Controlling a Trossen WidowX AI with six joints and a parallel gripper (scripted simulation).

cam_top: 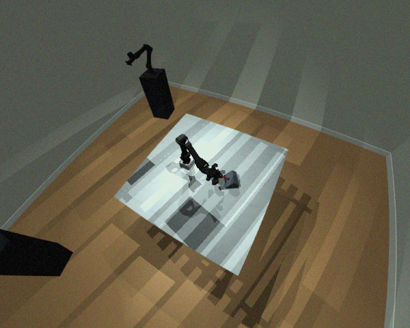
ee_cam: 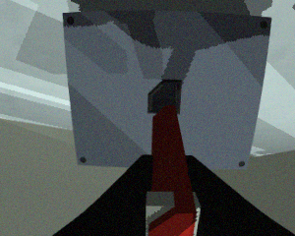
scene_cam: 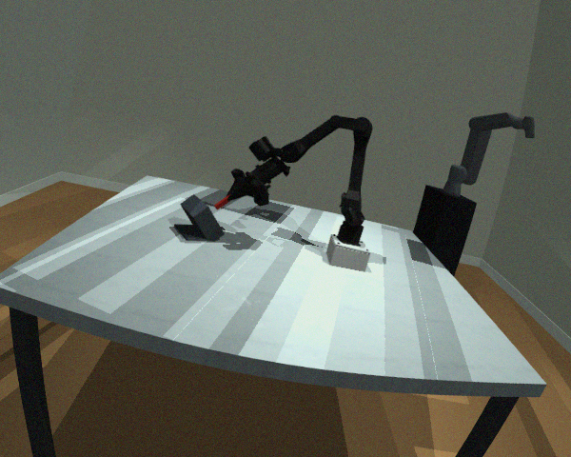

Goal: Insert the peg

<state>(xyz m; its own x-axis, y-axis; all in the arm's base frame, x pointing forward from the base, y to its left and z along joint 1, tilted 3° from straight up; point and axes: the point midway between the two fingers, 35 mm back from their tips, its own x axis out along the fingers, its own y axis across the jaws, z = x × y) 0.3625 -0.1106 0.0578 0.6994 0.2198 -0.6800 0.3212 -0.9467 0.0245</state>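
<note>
Right now my gripper tip is 7 cm short of the grey sloped panel, 7 cm above it and 3 cm to the right of it. Round my gripper tip: red square-sided peg 1 cm behind, 1 cm above.
</note>
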